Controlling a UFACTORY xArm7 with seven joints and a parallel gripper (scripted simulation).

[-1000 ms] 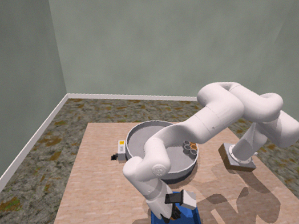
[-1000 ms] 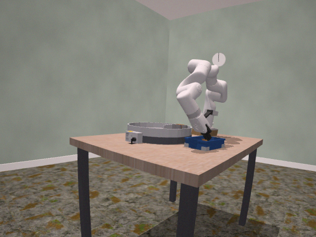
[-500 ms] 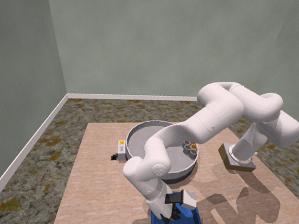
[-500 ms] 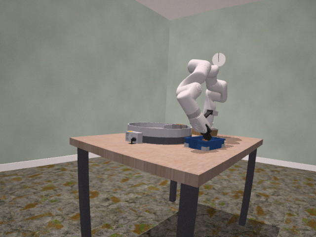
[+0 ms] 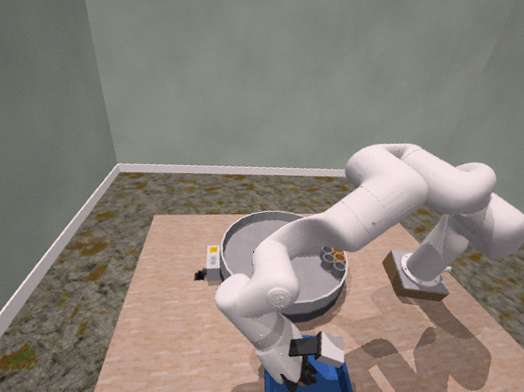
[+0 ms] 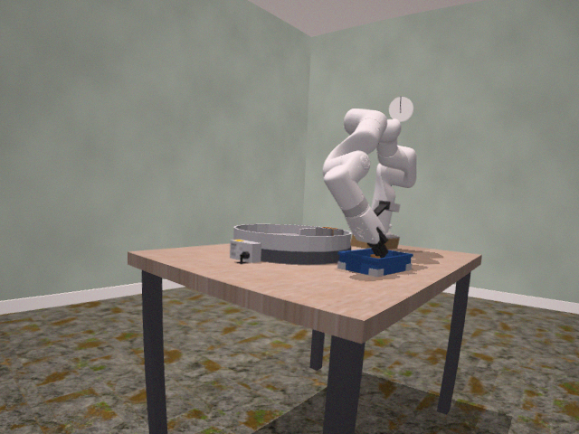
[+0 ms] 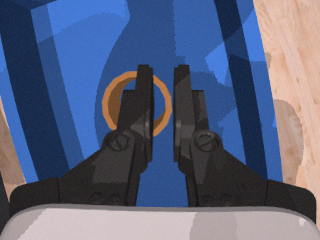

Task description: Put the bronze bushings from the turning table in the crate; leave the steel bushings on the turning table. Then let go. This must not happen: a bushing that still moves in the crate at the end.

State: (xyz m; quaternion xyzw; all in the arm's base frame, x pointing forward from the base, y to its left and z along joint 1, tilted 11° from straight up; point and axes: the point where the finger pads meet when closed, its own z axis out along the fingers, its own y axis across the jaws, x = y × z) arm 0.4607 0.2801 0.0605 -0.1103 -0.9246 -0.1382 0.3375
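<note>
My hand is 10 mm past the blue crate, 20 mm to the left of it and 40 mm above it.
</note>
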